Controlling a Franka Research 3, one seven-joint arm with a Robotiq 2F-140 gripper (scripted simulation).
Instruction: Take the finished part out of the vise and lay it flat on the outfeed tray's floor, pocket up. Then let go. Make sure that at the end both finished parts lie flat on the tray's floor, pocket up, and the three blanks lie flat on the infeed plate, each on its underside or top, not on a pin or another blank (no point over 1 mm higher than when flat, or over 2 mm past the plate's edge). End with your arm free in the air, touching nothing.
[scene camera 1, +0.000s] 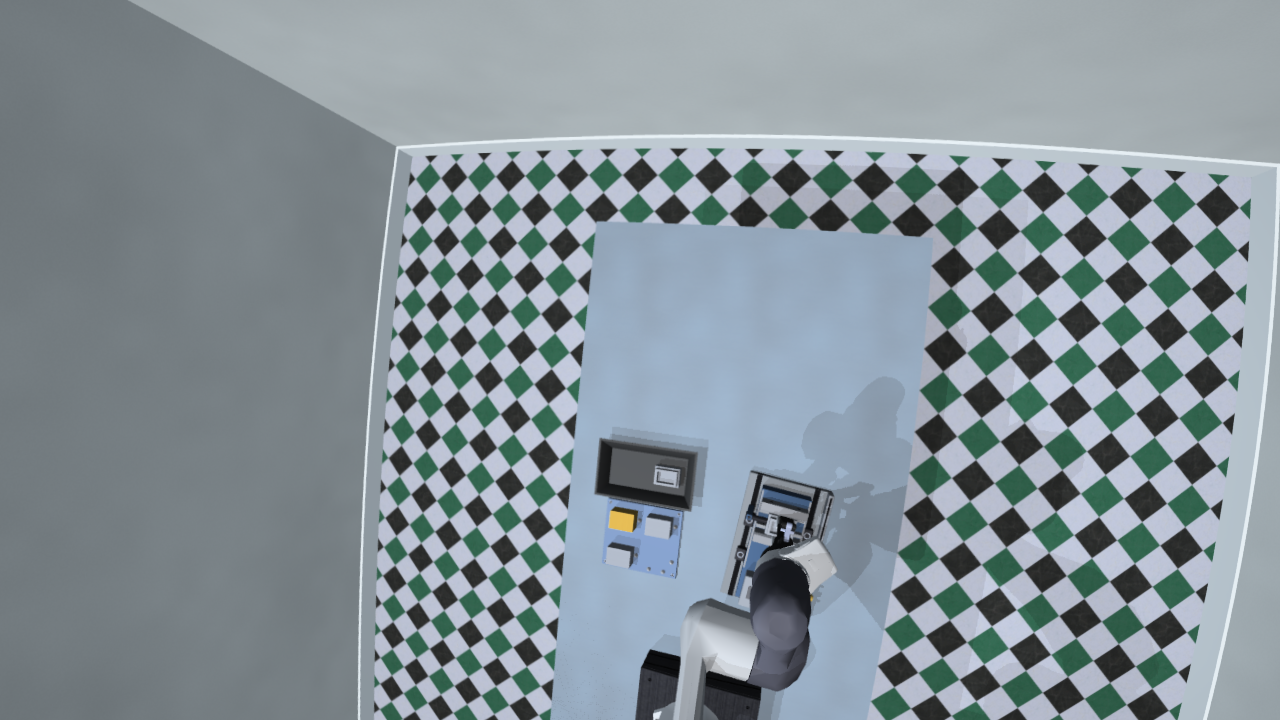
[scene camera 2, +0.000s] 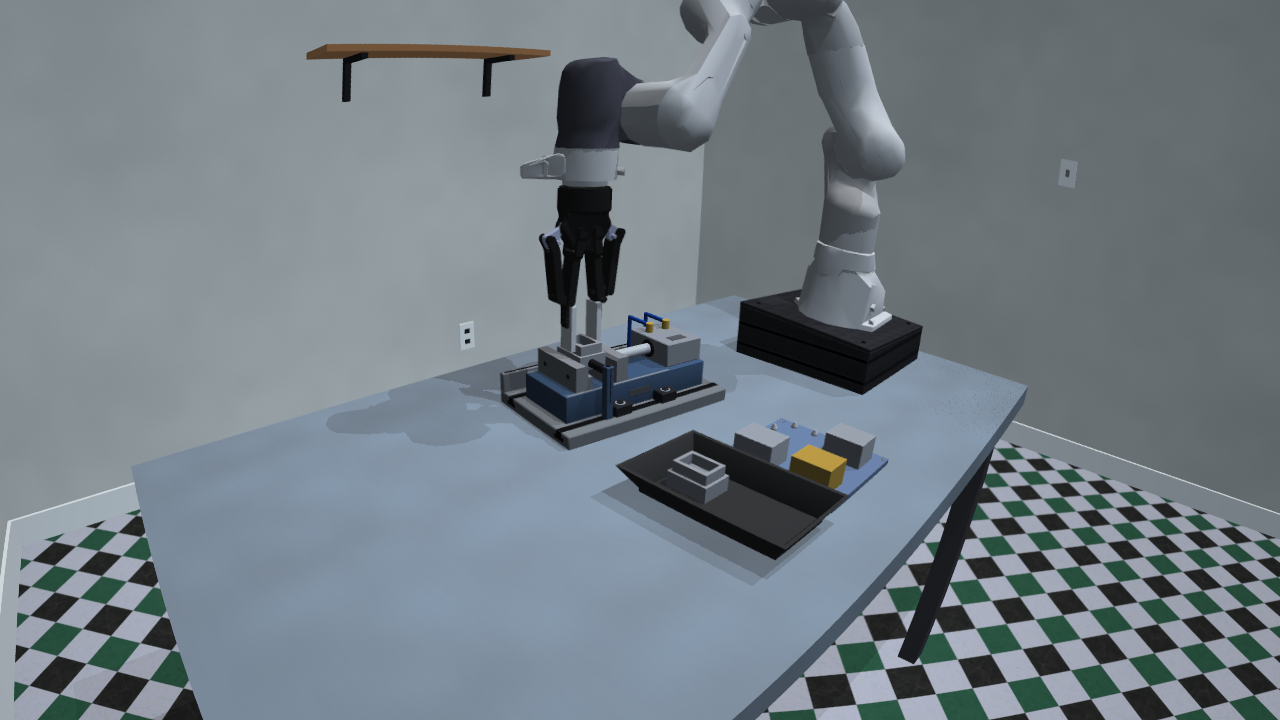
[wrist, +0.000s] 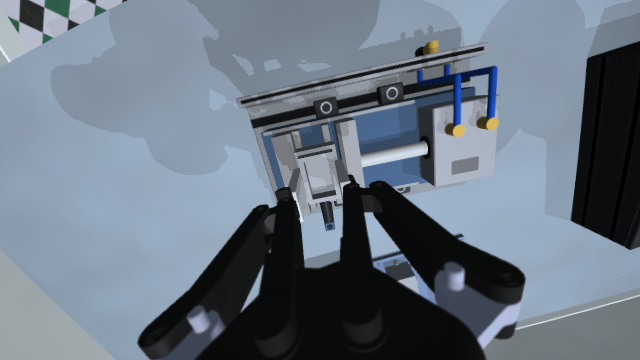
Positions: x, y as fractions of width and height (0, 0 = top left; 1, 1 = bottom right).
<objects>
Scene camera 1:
blue fixture plate: 0.51, 0.77
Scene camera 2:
my gripper: 0.45, 0.48
yellow block: 0.64, 0.65
blue fixture plate: 0.63, 0.61
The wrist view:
my gripper: 0.50, 0.49
</objects>
